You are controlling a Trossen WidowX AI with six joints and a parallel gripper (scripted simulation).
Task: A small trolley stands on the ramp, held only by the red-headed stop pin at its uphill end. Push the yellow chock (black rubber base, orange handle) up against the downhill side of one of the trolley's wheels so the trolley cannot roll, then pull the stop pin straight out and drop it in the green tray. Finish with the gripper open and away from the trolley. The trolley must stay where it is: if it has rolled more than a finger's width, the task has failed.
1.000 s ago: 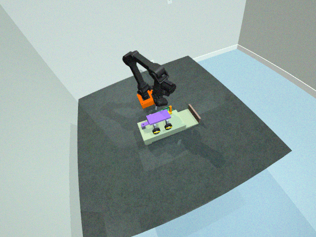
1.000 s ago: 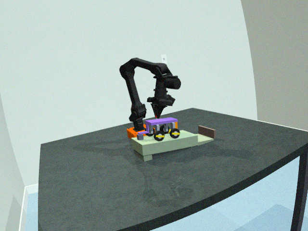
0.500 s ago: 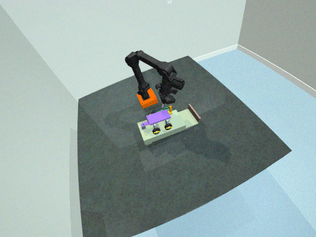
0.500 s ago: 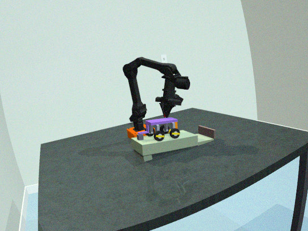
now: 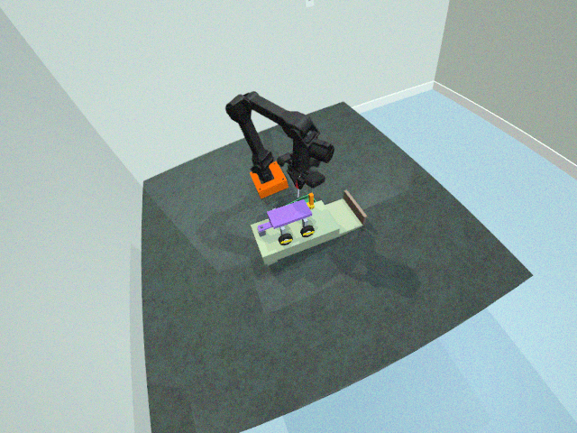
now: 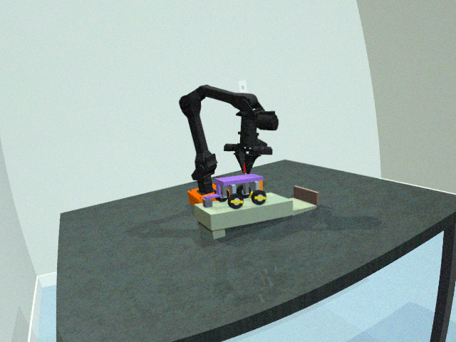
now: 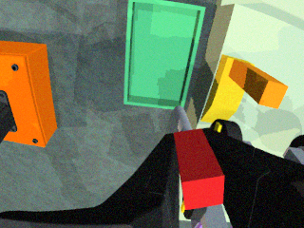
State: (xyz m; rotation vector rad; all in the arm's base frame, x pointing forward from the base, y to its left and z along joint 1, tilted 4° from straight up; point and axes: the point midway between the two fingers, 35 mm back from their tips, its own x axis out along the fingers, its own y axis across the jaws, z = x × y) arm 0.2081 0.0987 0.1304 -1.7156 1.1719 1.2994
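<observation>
Now: the red-headed stop pin right at my gripper tip. Round my gripper tip: green tray (140 mm below, 20 mm behind); yellow chock (50 mm below, 40 mm ahead); purple trolley (110 mm ahead, 80 mm to the right, 30 mm below).
</observation>
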